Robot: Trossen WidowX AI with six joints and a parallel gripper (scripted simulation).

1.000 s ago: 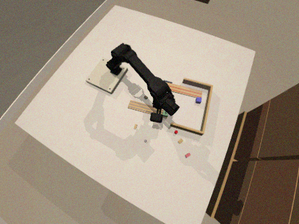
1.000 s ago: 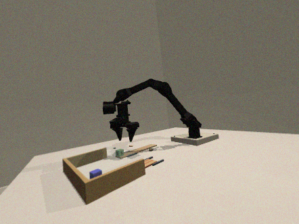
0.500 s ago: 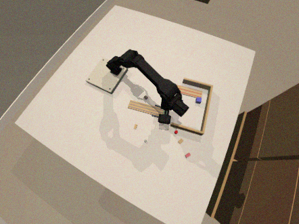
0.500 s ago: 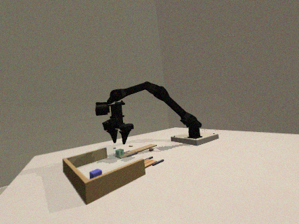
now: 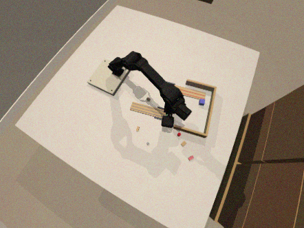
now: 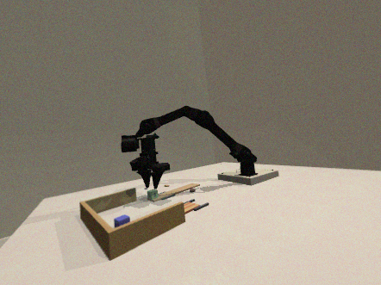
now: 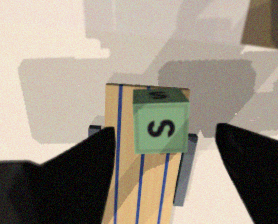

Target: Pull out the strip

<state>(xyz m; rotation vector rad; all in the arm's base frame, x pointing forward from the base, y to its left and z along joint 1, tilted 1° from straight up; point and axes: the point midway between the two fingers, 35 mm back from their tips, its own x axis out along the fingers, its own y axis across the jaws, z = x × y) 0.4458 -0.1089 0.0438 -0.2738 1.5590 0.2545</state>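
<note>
The red ball lies 10 cm ahead of my gripper tip, 7 cm to the right of it and 3 cm below it. Round my gripper tip: grey ball (3 cm behind, 20 cm to the right, 4 cm below); pink block (22 cm ahead, 15 cm to the right, 4 cm below).
</note>
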